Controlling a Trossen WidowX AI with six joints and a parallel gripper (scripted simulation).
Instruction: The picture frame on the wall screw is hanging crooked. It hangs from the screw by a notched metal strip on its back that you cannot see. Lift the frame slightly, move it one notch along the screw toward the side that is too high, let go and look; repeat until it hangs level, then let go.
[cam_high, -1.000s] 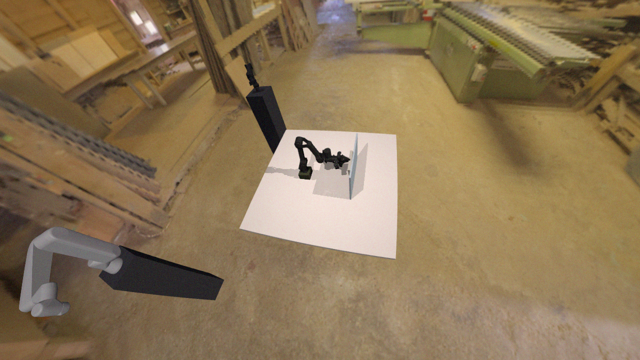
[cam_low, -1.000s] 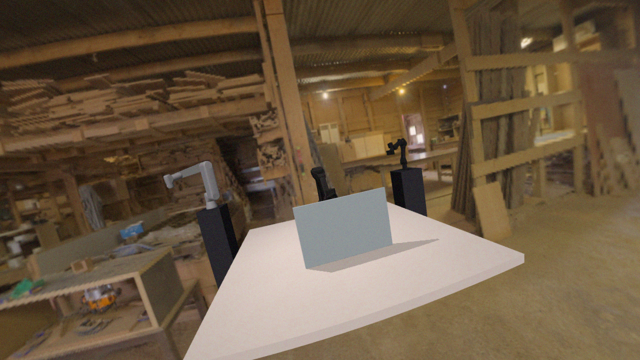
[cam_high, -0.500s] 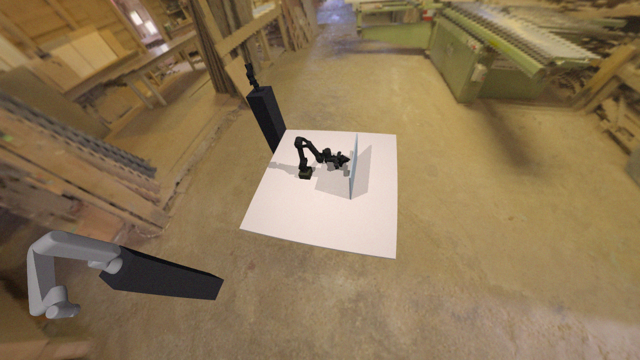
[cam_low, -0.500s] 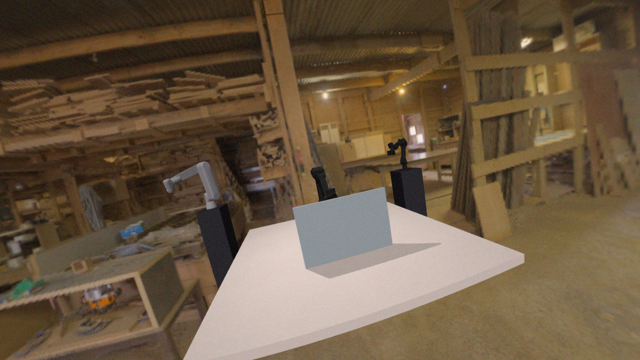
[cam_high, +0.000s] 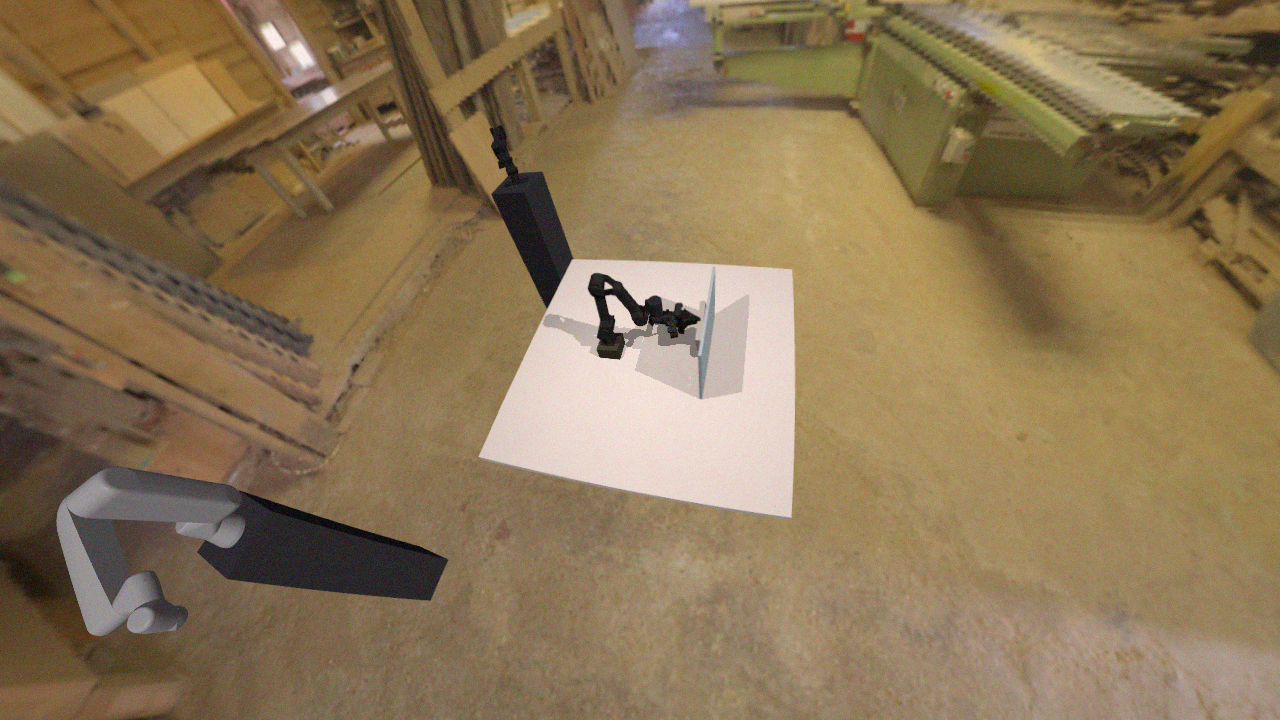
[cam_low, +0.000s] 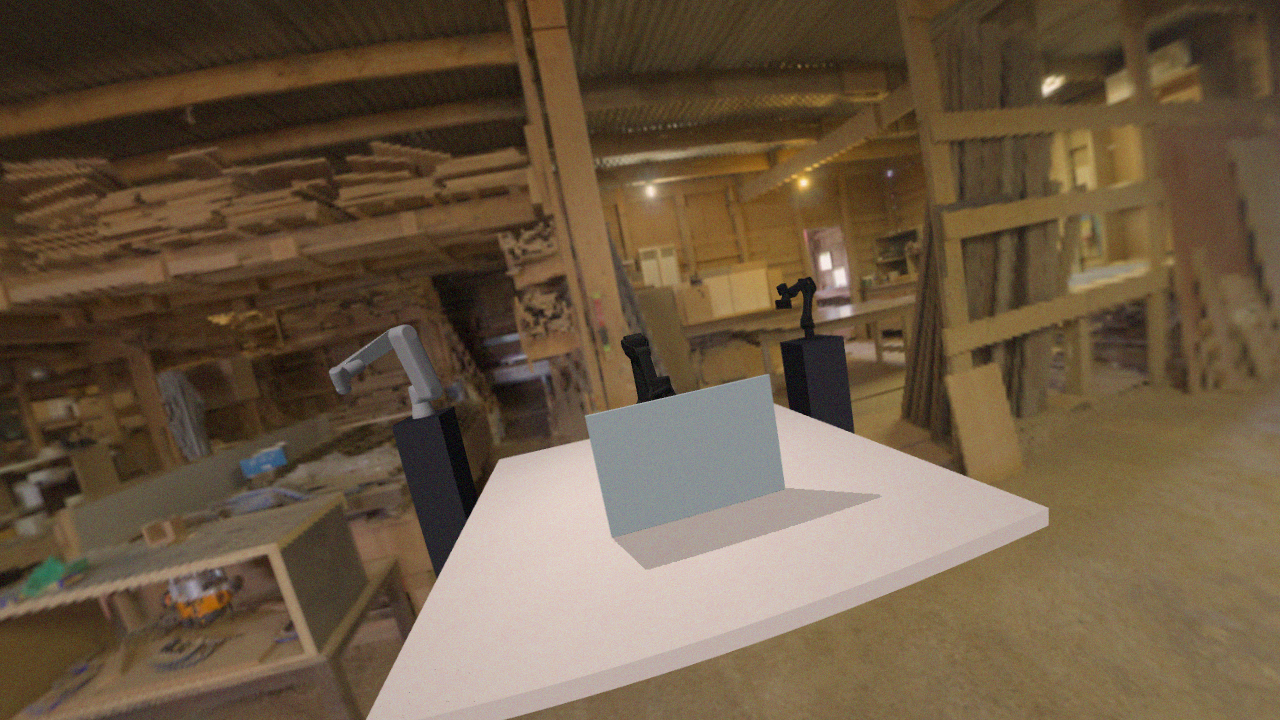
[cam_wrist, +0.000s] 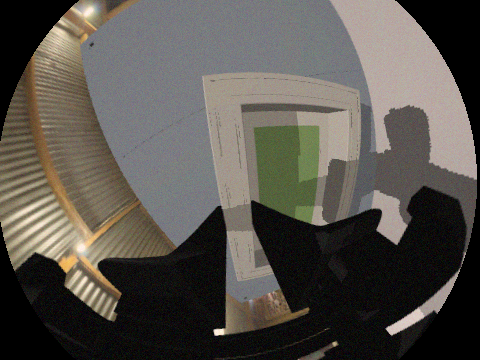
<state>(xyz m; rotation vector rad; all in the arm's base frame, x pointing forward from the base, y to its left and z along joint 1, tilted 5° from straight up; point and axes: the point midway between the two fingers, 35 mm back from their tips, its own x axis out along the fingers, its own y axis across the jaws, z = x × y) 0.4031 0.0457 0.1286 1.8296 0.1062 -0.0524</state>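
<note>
My gripper tip is 10 mm short of the picture frame, 10 mm to the right of it and 50 mm above it. From my gripper tip the other things lie so: wall panel: 20 mm ahead, 70 mm below.
</note>
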